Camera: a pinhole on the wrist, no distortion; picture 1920 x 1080 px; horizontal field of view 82.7 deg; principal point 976.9 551.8 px. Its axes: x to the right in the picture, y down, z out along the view. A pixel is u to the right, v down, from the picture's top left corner.
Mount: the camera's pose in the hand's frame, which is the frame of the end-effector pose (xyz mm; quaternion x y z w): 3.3 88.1 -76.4 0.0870 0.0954 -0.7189 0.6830
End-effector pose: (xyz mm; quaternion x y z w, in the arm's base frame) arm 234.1 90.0 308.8 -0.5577 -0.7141 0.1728 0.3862
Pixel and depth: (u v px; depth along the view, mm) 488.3 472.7 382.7
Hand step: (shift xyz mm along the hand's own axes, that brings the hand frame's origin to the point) -13.5 157.0 337.8
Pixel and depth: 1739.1 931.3 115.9
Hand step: 40.0 -21.7 14.2
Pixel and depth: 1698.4 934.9 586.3
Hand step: 191.9 -446.4 387.5
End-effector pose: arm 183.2 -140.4 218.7 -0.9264 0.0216 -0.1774 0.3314
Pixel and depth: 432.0 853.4 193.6
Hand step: 62.8 129.3 134.5
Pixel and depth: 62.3 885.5 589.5
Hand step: 212.1 405.6 616.4
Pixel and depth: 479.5 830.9 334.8
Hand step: 98.5 145.6 284.7
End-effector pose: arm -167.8 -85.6 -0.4 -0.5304 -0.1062 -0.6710 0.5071
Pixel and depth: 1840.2 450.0 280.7
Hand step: -32.9 -197.0 138.7
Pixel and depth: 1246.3 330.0 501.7
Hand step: -102.4 -155.0 378.8
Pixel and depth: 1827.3 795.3 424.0
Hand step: 82.9 -344.2 247.3
